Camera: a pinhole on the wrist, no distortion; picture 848 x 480 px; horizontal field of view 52.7 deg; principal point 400.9 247.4 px. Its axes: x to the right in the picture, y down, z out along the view. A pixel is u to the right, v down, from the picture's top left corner.
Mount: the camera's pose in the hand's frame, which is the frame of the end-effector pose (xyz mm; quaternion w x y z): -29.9 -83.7 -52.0 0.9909 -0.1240 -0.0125 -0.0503
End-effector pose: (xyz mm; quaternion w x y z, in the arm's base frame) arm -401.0 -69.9 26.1 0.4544 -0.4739 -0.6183 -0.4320
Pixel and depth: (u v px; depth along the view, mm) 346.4 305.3 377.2
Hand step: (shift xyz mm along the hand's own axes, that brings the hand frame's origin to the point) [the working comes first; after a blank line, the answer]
In the camera's frame: -24.0 25.5 377.2

-55.8 36.4 306.3
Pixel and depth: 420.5 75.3 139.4
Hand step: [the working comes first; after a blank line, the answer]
In the camera's frame: 3.2 -28.0 139.4

-31.3 -76.6 90.0
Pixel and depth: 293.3 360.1 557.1
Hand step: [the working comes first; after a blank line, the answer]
In the camera's frame: -70.0 73.3 557.1

-98.9 131.4 467.3
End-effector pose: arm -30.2 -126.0 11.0 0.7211 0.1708 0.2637 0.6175
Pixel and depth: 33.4 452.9 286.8
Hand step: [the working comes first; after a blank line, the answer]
In the camera's frame: -123.1 68.9 286.8

-148.8 65.4 204.5
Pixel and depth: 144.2 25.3 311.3
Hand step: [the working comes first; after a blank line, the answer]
In the camera's frame: -93.4 -80.8 311.3

-134.9 -75.7 265.9
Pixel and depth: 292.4 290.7 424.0
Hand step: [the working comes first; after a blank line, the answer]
In the camera's frame: -53.7 21.4 424.0

-86.4 46.9 351.6
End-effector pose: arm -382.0 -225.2 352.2 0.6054 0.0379 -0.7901 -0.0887
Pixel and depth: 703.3 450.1 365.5
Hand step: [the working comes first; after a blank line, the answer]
In the camera's frame: 129.1 86.5 365.5

102.9 77.6 285.8
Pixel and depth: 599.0 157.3 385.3
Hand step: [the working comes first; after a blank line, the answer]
In the camera's frame: 89.2 -40.6 385.3

49.9 -36.2 334.6
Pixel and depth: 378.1 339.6 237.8
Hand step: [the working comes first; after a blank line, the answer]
In the camera's frame: -6.3 25.6 237.8

-36.5 0.3 171.9
